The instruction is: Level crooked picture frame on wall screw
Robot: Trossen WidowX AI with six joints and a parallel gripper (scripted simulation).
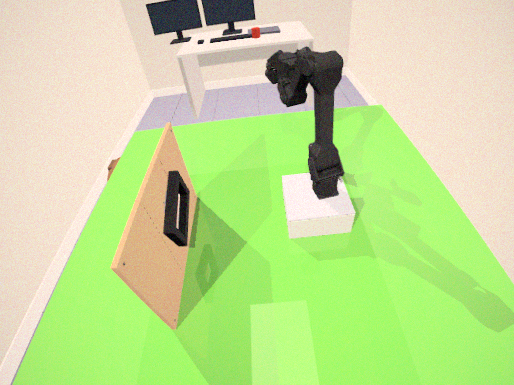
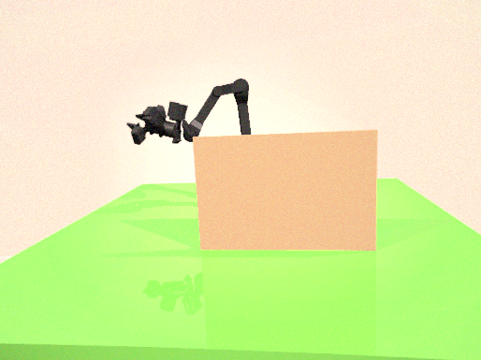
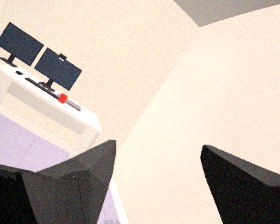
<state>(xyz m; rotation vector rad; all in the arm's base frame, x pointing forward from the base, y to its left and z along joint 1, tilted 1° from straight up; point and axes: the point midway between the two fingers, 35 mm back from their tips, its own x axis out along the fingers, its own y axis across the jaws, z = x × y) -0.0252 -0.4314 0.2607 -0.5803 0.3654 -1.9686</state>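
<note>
Right now the picture frame is 50 cm to the left of my gripper tip, 47 cm ahead of it and 18 cm below it. Also, from my gripper tip: tan wall board 52 cm to the left, 48 cm ahead, 20 cm below.
</note>
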